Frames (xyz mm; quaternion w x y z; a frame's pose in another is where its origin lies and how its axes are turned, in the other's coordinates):
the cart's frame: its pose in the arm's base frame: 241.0 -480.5 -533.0 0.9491 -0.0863 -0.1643 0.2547
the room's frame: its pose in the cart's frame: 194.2 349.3 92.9 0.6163 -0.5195 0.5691 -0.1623
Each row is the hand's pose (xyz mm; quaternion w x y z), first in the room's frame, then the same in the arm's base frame.
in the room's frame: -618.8 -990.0 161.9 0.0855 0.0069 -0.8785 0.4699
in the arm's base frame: 17.4 326.9 610.7 0.3811 -0.0302 -0.2566 0.8877
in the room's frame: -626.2 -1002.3 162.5 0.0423 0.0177 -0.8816 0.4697
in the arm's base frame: 14.5 330.6 624.3 0.3600 0.0053 -0.2729 0.8921
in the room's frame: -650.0 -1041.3 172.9 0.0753 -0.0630 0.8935 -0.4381
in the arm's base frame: 9.7 349.4 666.9 0.3101 0.1032 -0.3423 0.8809
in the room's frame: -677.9 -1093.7 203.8 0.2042 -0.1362 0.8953 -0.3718
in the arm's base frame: 16.3 386.2 722.4 0.2635 0.2186 -0.4348 0.8329
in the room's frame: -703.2 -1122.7 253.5 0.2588 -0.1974 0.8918 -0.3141
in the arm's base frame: 30.6 438.9 753.5 0.2587 0.2798 -0.4949 0.7809
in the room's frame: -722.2 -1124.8 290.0 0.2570 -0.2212 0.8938 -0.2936
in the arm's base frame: 36.8 479.5 757.8 0.2736 0.2884 -0.5124 0.7612
